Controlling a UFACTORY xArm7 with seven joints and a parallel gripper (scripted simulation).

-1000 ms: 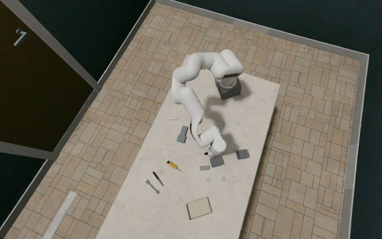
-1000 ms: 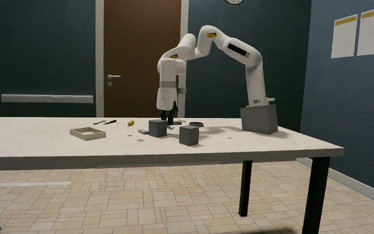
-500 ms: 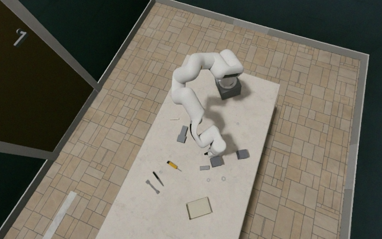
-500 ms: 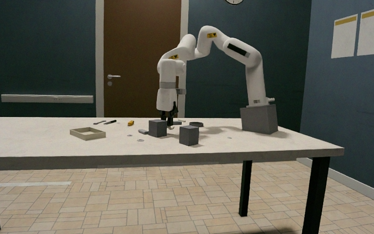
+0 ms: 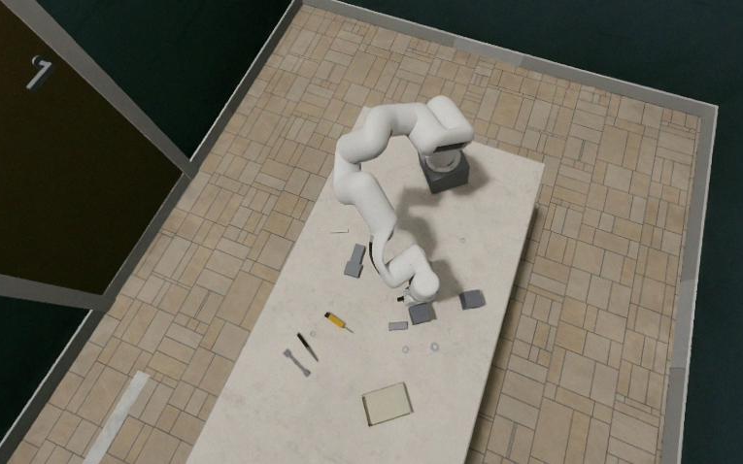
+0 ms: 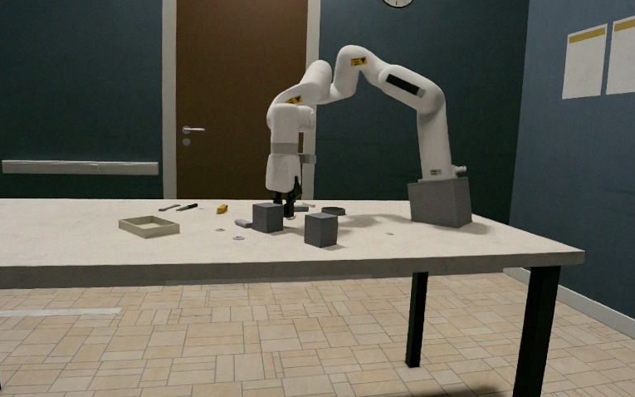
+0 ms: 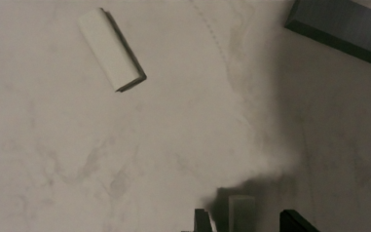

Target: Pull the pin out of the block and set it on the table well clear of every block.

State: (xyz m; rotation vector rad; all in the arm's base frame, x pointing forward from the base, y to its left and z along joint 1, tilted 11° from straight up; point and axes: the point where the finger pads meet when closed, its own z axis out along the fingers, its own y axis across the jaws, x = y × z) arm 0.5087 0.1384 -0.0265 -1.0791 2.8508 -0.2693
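Right now my hand is 2 cm above the pale piece, 1 cm to the right of it and 1 cm short of it. The rest, counted from my hand: shallow tray (35 cm ahead, 7 cm to the left, 5 cm below); then grey cylinder (11 cm ahead, 5 cm below, 1 cm to the right).
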